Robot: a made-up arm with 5 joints.
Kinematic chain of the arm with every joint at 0, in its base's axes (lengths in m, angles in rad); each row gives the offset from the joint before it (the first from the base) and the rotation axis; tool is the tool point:
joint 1: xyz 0 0 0.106 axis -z
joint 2: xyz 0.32 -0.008 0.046 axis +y
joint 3: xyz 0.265 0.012 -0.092 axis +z
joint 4: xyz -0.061 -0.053 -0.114 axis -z
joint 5: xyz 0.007 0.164 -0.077 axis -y
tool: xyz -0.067 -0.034 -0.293
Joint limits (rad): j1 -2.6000..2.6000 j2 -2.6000..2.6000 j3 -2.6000..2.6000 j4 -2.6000..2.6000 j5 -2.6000..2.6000
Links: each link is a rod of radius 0.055 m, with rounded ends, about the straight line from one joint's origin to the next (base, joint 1, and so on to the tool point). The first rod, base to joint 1, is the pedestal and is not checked.
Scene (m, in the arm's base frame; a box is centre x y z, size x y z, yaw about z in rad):
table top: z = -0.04
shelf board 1: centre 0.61 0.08 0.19 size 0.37 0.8 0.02 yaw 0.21
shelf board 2: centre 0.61 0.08 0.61 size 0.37 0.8 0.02 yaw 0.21
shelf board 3: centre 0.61 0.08 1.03 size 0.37 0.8 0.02 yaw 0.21
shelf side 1: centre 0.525 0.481 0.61 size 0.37 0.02 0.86 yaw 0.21
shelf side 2: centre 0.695 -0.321 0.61 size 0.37 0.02 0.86 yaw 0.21
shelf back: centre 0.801 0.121 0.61 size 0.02 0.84 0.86 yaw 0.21
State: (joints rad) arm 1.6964 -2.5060 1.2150 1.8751 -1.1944
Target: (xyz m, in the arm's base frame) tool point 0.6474 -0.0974 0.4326
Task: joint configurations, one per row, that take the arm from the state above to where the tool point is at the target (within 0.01 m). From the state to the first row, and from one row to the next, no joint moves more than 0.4 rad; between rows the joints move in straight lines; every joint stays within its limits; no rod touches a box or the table.
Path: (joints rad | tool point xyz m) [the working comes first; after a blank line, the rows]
Joints at the target: -0.1857 -2.4625 -0.3216 2.6000 1.3751
Straight joint move there: touches shelf board 2, shelf side 2.

1: 1.4267 -2.5135 1.0992 1.8704 -0.8022 | 0.2514 -0.3872 0.6218
2: 1.1569 -2.5209 0.9835 1.8657 -0.4100 | 0.2912 -0.3180 0.7343
3: 0.8872 -2.5284 0.8677 1.8611 -0.0179 | 0.2736 -0.2586 0.8173
4: 0.6175 -2.5359 0.7520 1.8564 0.3743 | 0.2276 -0.2403 0.8545
5: 0.3478 -2.5433 0.6362 1.8517 0.7665 | 0.1945 -0.2636 0.8384
6: 0.0780 -2.5508 0.5205 1.8470 1.1587 | 0.2018 -0.2988 0.7721
7: -0.1917 -2.5583 0.4047 1.8424 1.5508 | 0.2464 -0.3061 0.6684
8: -0.4614 -2.5657 0.2889 1.8377 1.9430 | 0.2967 -0.2607 0.5474
9: -0.7312 -2.5732 0.1732 1.8330 2.3352 | 0.3121 -0.1689 0.4326
10: -0.5493 -2.5363 0.0082 2.0887 2.0152 | 0.4541 -0.1618 0.4284
11: -0.3675 -2.4994 -0.1567 2.3443 1.6951 | 0.5693 -0.1301 0.4200
12: -0.1857 -2.4625 -0.3216 2.6000 1.3751 | 0.6474 -0.0974 0.4326

